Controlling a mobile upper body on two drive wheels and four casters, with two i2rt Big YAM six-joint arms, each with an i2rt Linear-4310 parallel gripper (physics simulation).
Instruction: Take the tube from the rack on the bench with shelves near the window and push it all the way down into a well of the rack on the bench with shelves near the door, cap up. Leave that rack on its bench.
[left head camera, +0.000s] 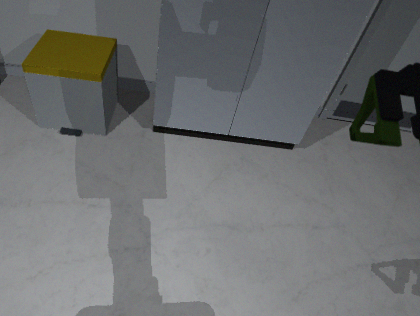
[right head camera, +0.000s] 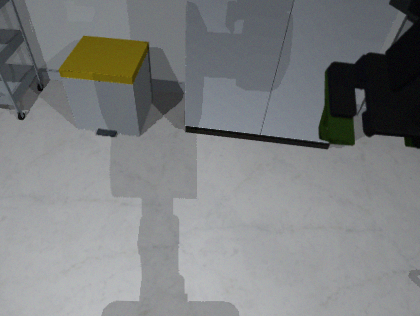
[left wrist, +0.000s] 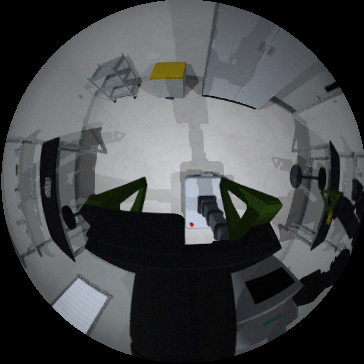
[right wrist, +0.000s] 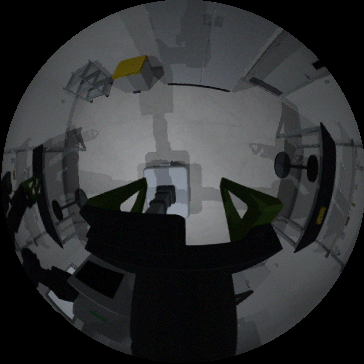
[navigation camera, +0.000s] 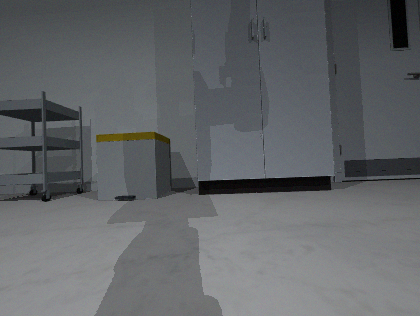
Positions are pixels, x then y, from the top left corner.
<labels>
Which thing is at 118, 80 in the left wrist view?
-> A wire cart.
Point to a door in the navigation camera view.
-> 366, 79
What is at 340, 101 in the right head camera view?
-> My right gripper.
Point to my right gripper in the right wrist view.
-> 183, 181
</labels>
